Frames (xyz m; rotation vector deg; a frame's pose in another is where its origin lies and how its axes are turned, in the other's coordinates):
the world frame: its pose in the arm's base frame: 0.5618 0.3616 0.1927 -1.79 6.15 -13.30
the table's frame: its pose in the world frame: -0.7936 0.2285 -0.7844 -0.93 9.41 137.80
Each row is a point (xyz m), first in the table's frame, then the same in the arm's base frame.
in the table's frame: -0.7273 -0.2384 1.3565
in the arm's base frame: 0.5990 0.4681 0.7656
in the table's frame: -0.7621 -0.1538 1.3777
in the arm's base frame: 0.5549 0.3950 0.8047
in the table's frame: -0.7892 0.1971 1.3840
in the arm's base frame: 0.2907 0.1771 0.8861
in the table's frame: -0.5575 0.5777 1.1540
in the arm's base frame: -0.1862 0.1235 0.7406
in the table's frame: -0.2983 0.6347 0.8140
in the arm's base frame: -0.4385 0.2593 0.4182
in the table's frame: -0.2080 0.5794 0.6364
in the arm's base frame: -0.4762 0.3411 0.2321
